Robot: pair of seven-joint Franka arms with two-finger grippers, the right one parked.
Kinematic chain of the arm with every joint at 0, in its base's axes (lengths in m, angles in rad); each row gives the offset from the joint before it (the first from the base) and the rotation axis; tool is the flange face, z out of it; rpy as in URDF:
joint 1: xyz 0 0 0.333 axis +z
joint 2: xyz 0 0 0 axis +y
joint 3: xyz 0 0 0.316 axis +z
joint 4: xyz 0.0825 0 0 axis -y
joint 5: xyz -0.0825 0 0.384 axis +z
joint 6: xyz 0 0 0 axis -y
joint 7: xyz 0.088 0 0 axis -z
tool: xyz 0 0 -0.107 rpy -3.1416 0 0
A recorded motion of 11 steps. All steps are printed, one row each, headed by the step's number.
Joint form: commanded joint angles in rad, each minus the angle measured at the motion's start. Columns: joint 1, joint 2, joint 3, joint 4, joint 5, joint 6, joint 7.
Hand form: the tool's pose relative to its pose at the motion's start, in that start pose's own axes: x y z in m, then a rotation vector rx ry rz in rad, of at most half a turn. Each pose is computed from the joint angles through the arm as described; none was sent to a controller.
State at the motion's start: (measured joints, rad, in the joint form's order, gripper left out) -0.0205 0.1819 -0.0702 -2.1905 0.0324 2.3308 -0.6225
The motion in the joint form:
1: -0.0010 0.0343 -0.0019 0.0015 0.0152 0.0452 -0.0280
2: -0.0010 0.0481 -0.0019 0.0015 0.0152 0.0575 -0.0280
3: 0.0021 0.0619 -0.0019 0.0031 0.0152 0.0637 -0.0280
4: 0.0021 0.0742 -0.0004 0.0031 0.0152 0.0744 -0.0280
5: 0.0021 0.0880 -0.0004 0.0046 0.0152 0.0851 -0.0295
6: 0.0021 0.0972 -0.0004 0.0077 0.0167 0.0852 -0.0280
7: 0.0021 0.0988 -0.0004 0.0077 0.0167 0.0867 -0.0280
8: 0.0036 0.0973 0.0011 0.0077 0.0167 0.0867 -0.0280
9: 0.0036 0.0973 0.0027 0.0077 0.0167 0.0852 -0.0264
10: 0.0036 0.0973 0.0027 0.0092 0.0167 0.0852 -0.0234
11: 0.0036 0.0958 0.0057 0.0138 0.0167 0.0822 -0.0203
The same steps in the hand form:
1: 0.0028 0.0041 0.0142 -0.0017 0.0144 -0.0139
2: 0.0035 0.0048 0.0207 -0.0021 0.0124 -0.0136
3: 0.0050 0.0039 0.0272 0.0003 0.0067 -0.0165
4: 0.0059 0.0037 0.0331 0.0005 0.0049 -0.0178
5: 0.0066 0.0045 0.0392 0.0003 0.0028 -0.0191
6: 0.0071 0.0048 0.0430 0.0040 -0.0018 -0.0165
7: 0.0071 0.0049 0.0438 0.0039 -0.0020 -0.0164
8: 0.0081 0.0035 0.0430 0.0034 -0.0006 -0.0194
9: 0.0085 0.0027 0.0431 0.0046 -0.0016 -0.0194
10: 0.0089 0.0030 0.0425 0.0038 -0.0004 -0.0164
11: 0.0110 0.0023 0.0402 0.0028 0.0026 -0.0164

